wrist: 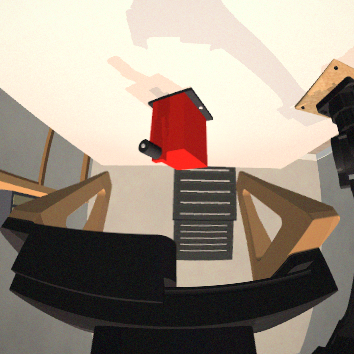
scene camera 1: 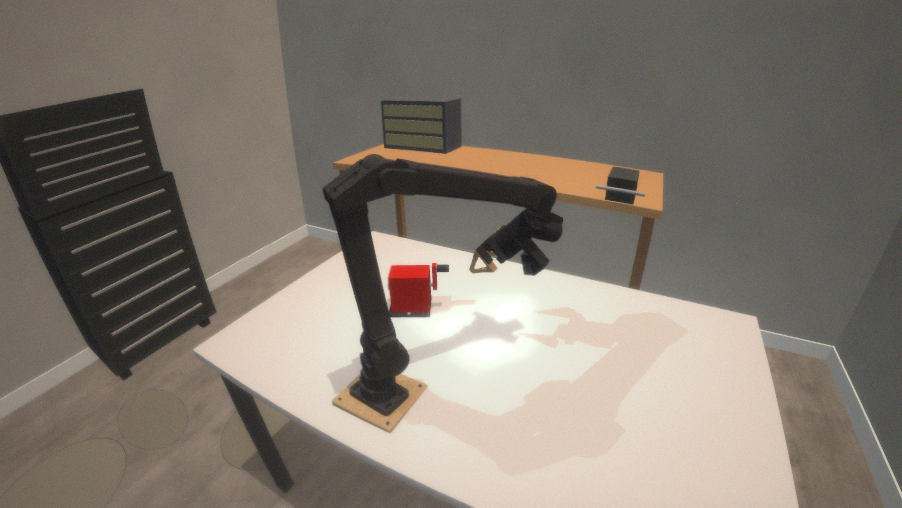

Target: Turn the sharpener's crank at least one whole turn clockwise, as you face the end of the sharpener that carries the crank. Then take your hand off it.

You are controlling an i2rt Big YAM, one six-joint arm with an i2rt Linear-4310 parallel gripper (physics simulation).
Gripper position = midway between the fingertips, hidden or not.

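Note:
My gripper (scene camera 1: 479, 262), also (wrist: 173, 178). Red sharpener (scene camera 1: 409, 286), also (wrist: 186, 139).

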